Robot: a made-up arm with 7 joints. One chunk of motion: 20 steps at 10 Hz.
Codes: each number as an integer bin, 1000 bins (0 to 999) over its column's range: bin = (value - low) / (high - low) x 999, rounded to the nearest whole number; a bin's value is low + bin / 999 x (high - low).
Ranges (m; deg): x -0.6..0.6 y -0.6..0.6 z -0.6..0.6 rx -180..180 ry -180..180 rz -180..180
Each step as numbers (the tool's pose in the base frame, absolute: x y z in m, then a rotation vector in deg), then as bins.
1 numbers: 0.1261 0.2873 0.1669 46.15 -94.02 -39.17
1 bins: 604 739 638 628 239 391
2 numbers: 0.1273 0.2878 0.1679 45.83 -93.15 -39.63
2 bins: 605 739 639 627 241 390
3 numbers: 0.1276 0.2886 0.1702 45.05 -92.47 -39.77
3 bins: 606 740 641 625 243 389
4 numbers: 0.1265 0.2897 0.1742 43.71 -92.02 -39.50
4 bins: 605 741 645 621 244 390
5 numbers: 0.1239 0.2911 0.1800 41.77 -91.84 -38.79
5 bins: 603 742 649 615 245 392
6 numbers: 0.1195 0.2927 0.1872 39.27 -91.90 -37.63
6 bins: 599 743 655 608 244 395
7 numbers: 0.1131 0.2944 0.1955 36.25 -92.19 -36.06
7 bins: 594 745 662 600 244 399
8 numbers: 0.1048 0.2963 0.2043 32.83 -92.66 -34.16
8 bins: 587 746 670 591 242 405
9 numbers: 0.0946 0.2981 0.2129 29.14 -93.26 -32.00
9 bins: 578 748 677 580 241 411
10 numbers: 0.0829 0.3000 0.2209 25.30 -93.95 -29.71
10 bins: 569 749 683 570 239 417
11 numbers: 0.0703 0.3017 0.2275 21.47 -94.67 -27.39
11 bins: 558 751 689 559 237 423
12 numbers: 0.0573 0.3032 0.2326 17.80 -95.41 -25.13
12 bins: 547 752 693 549 235 430
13 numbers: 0.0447 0.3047 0.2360 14.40 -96.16 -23.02
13 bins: 537 753 696 539 233 436
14 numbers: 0.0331 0.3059 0.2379 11.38 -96.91 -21.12
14 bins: 527 754 698 531 231 441
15 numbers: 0.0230 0.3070 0.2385 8.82 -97.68 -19.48
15 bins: 519 755 698 524 228 445
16 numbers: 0.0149 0.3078 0.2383 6.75 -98.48 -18.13
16 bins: 512 756 698 518 226 449
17 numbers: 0.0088 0.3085 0.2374 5.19 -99.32 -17.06
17 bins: 507 756 697 514 224 452
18 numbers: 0.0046 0.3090 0.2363 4.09 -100.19 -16.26
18 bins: 503 757 696 511 221 454
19 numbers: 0.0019 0.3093 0.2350 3.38 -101.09 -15.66
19 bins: 501 757 695 509 219 456
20 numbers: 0.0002 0.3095 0.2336 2.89 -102.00 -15.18
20 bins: 500 757 694 508 216 457
